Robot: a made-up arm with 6 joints.
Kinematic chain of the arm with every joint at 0, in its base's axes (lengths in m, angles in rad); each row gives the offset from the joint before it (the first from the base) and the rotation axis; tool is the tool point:
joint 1: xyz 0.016 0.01 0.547 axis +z
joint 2: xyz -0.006 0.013 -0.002 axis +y
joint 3: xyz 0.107 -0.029 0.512 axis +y
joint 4: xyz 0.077 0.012 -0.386 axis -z
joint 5: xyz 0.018 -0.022 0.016 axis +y
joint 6: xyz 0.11 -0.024 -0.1 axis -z
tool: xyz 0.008 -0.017 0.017
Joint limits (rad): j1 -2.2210..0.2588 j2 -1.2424..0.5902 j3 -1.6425..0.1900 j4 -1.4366..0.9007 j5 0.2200..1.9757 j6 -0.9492..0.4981
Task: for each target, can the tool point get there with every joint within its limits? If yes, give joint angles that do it. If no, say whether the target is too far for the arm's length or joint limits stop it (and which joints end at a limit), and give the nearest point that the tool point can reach.
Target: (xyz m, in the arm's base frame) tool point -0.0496 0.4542 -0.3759
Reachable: no: joint limits stop it (at a limit: joint 1, joint 2, joint 4) | nearest point 0.2306 0.1455 0.4015 | short by 0.882 m
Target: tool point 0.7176 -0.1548 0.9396
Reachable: yes | joints -0.0925 0.2545 -1.4614 -1.1997 1.6890 -0.2850
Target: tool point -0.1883 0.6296 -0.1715
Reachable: no: joint limits stop it (at a limit: joint 1, joint 2, joint 4, joint 6) | nearest point 0.1723 0.1637 0.4389 | short by 0.848 m
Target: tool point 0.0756 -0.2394 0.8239
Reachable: yes | joints -1.1864 -0.6933 -0.2915 -0.4928 0.9319 -0.7208
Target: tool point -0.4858 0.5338 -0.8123
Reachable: no: too far | nearest point -0.1958 -0.1150 0.4086 | short by 1.413 m
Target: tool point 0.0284 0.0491 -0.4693
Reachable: no: joint limits stop it (at a limit: joint 1, joint 2) | nearest point 0.2435 0.0750 0.3871 | short by 0.883 m
